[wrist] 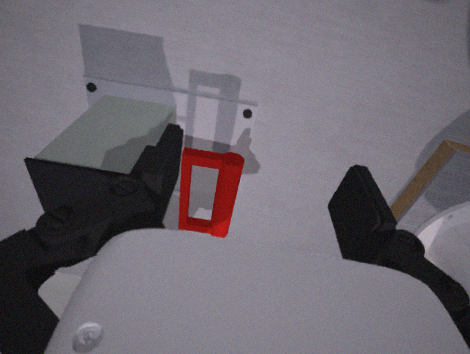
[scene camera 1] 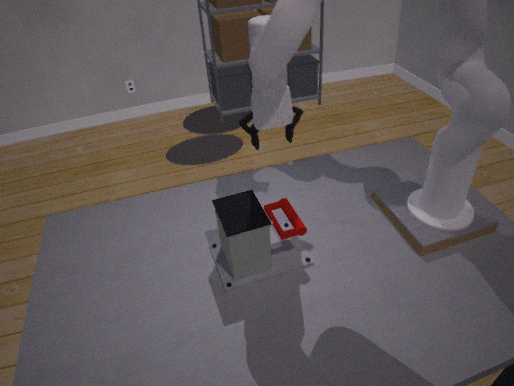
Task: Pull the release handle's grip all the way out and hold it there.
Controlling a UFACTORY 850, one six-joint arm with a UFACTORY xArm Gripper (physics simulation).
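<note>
The release handle's red grip (scene camera 1: 296, 217) (wrist: 230, 195) is a rectangular loop with a thick outer bar. It stands beside a tall pale green box (scene camera 1: 252, 254) (wrist: 117, 127) with a black top, on the robot-base side. A thin light base plate (scene camera 1: 223, 260) with dark screws lies under the box. My gripper (scene camera 1: 273, 144) (wrist: 262, 168) is wide open and empty, well above the handle. In the wrist view the grip shows between the fingers, nearer the left finger, which overlaps the box. The short link between grip and box is hidden there.
The grey table top (scene camera 1: 125, 260) lies under everything. The robot's base stands on a wood-edged board (scene camera 1: 460, 241) (wrist: 417, 182) to the right. A metal shelf unit (scene camera 1: 321, 75) with boxes stands behind the table. The arm's shadow falls across the table.
</note>
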